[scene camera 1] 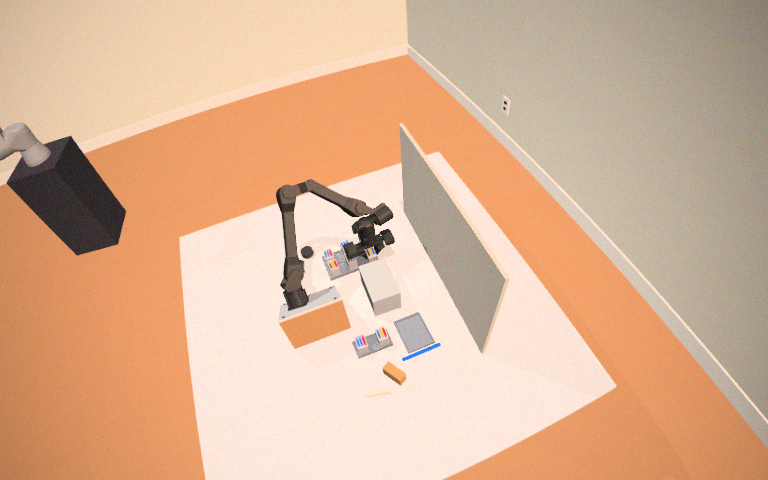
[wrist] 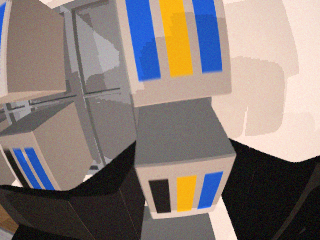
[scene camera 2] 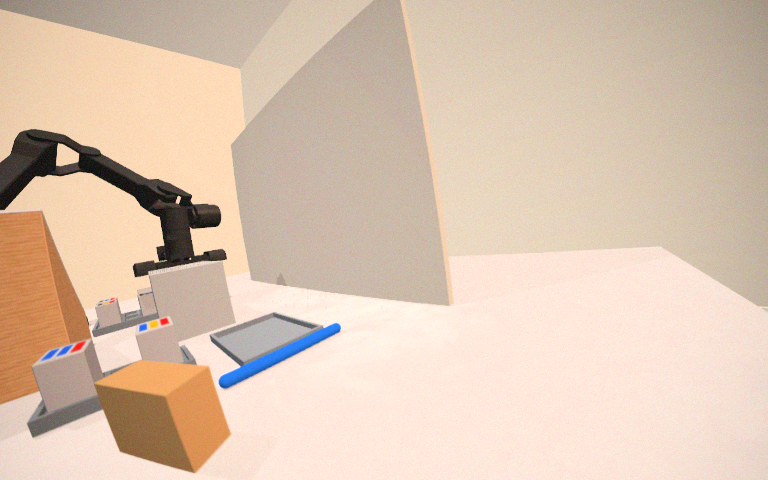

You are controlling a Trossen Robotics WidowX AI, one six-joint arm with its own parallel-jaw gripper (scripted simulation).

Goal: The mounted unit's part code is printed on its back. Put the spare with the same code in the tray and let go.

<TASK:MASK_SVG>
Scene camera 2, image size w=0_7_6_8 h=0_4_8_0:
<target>my gripper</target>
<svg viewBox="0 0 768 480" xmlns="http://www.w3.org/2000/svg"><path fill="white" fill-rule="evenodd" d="M227 255L223 248L194 255L191 230L189 228L162 232L164 245L156 247L159 262L150 260L135 263L132 268L135 277L148 275L148 271L178 265L182 266L194 262L226 260Z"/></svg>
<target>blue rod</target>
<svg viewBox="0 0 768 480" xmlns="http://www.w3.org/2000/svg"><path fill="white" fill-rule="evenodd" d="M340 324L333 323L301 340L299 339L293 344L275 350L260 359L222 375L218 380L219 386L222 389L228 389L267 368L269 369L271 366L275 366L277 363L281 363L283 360L287 360L289 357L293 357L297 353L299 354L303 350L307 350L313 345L315 346L332 335L338 334L341 329Z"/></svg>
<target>orange block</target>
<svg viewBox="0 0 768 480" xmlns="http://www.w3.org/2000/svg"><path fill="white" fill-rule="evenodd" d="M94 383L119 451L124 454L196 474L204 463L214 455L213 453L223 445L222 443L231 436L209 366L140 360Z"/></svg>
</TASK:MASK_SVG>
